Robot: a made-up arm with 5 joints.
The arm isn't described. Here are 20 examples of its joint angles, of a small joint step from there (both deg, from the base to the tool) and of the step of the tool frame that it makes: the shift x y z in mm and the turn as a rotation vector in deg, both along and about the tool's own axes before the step.
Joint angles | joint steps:
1: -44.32 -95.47 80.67 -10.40 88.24 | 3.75 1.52 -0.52 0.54 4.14
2: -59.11 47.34 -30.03 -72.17 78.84 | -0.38 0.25 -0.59 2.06 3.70
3: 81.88 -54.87 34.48 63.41 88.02 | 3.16 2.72 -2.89 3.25 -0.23
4: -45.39 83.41 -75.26 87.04 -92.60 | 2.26 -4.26 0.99 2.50 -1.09
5: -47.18 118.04 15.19 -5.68 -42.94 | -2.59 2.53 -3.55 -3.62 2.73
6: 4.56 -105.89 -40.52 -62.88 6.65 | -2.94 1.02 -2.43 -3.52 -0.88
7: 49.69 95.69 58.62 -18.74 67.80 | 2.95 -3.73 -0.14 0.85 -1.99
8: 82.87 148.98 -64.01 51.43 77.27 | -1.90 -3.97 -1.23 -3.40 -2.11
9: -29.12 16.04 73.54 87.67 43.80 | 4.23 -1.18 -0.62 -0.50 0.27
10: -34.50 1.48 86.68 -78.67 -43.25 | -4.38 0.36 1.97 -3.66 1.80
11: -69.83 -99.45 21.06 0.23 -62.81 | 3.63 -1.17 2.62 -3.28 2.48
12: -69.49 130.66 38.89 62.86 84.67 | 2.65 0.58 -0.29 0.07 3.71
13: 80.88 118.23 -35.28 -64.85 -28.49 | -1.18 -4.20 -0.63 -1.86 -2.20
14: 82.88 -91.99 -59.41 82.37 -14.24 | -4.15 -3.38 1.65 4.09 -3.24
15: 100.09 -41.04 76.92 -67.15 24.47 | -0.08 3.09 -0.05 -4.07 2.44
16: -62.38 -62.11 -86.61 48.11 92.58 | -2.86 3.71 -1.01 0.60 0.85
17: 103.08 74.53 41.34 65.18 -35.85 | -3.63 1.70 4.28 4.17 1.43
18: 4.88 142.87 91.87 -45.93 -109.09 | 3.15 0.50 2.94 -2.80 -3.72
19: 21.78 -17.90 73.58 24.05 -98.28 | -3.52 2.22 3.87 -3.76 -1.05
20: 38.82 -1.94 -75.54 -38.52 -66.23 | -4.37 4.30 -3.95 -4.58 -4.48
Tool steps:
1: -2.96 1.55 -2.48 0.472 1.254 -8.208
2: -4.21 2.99 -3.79 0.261 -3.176 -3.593
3: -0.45 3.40 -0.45 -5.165 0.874 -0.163
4: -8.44 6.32 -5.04 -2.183 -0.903 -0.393
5: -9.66 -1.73 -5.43 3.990 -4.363 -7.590
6: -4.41 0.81 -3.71 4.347 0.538 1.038
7: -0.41 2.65 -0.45 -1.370 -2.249 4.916
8: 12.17 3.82 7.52 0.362 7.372 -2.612
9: -3.06 0.65 0.57 1.097 -0.224 -3.937
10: -5.59 0.14 -3.90 4.057 -1.395 -5.344
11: -8.42 -3.90 -4.61 2.424 -3.011 -2.464
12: -6.92 4.79 0.34 0.668 0.059 -1.096
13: 8.00 3.80 3.81 1.204 -4.377 5.575
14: -14.63 -9.10 -8.07 -0.830 -4.293 0.111
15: -0.72 -3.75 -2.39 6.348 2.671 -2.852
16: -6.01 -8.76 -8.17 1.911 -2.819 0.179
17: -4.86 -0.72 -4.15 -3.669 1.580 -0.505
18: 0.07 -5.65 -4.45 2.172 -5.537 7.043
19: 8.76 -5.11 -5.50 0.038 -3.556 7.444
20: 1.87 -4.58 -11.46 -3.460 -1.031 3.525
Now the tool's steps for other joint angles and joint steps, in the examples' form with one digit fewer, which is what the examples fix.
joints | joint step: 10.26 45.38 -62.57 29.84 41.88 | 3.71 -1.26 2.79 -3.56 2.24
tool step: 1.8 -11.6 1.1 5.04 3.37 2.35
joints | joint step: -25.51 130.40 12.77 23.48 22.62 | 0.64 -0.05 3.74 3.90 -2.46
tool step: 6.4 -4.8 0.8 -2.77 -1.84 6.71
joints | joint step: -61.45 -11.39 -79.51 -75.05 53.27 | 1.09 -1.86 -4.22 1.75 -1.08
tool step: -2.0 6.1 -5.9 3.09 -3.20 -0.33
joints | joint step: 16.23 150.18 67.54 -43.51 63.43 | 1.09 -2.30 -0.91 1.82 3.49
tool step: -7.3 6.0 -3.0 -1.84 -4.14 -3.59
